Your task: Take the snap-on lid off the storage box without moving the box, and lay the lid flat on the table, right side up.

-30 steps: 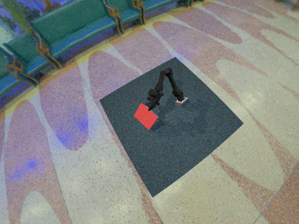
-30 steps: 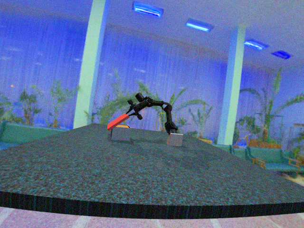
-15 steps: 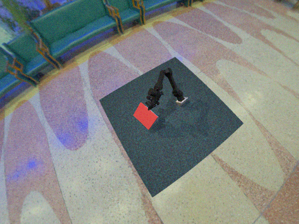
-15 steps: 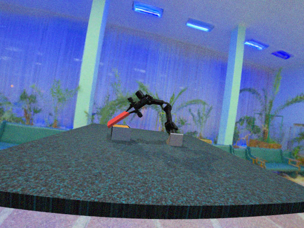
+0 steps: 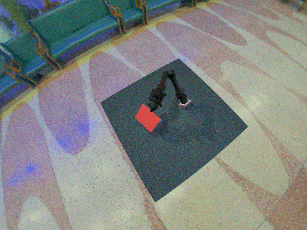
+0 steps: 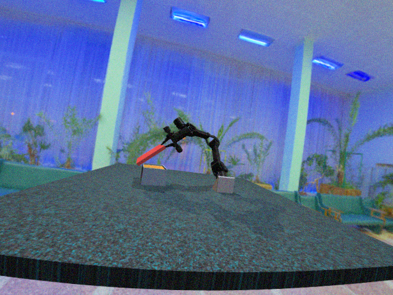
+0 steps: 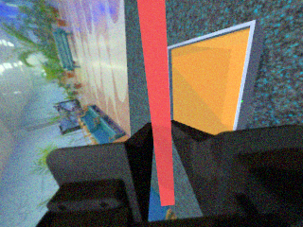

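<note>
Now: gripper tip 6 cm short of the red lid, 1 cm to the right of it and 5 cm above it. Round my gripper tip: grey storage box (3 cm ahead, 17 cm below).
</note>
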